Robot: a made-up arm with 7 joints.
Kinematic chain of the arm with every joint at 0, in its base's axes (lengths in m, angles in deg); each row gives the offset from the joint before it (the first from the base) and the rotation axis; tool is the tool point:
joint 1: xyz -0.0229 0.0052 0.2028 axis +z
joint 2: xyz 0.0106 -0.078 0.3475 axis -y
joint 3: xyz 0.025 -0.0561 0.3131 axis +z
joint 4: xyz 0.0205 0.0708 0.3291 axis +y
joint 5: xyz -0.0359 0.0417 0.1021 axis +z
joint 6: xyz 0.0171 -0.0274 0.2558 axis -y
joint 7: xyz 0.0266 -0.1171 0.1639 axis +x
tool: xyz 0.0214 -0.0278 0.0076
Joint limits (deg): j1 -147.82..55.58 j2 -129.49..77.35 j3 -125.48..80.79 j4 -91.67..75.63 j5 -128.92..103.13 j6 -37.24..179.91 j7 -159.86..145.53
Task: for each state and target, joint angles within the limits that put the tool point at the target. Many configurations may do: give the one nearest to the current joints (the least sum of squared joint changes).
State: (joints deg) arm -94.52 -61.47 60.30 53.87 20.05 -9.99 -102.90
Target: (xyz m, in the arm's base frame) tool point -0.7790 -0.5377 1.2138
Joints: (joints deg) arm -147.82 -39.36 37.31 28.04 6.80 -3.76 -102.74
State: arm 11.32 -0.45 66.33 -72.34 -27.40 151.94 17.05
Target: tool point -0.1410 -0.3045 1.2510
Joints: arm -0.80 -7.91 40.90 -41.43 -33.94 151.27 18.69
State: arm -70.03 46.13 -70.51 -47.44 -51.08 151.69 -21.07
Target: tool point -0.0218 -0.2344 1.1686
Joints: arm -101.40 8.81 -116.53 -56.40 -73.99 149.47 -24.72
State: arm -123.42 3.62 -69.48 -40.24 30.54 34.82 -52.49
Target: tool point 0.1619 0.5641 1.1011
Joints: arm -90.90 19.13 -47.33 -73.78 22.16 54.49 -52.19
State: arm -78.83 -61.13 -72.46 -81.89 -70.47 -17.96 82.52
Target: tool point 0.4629 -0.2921 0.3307
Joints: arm -66.15 -98.42 -104.14 -87.46 -82.14 -7.43 82.08
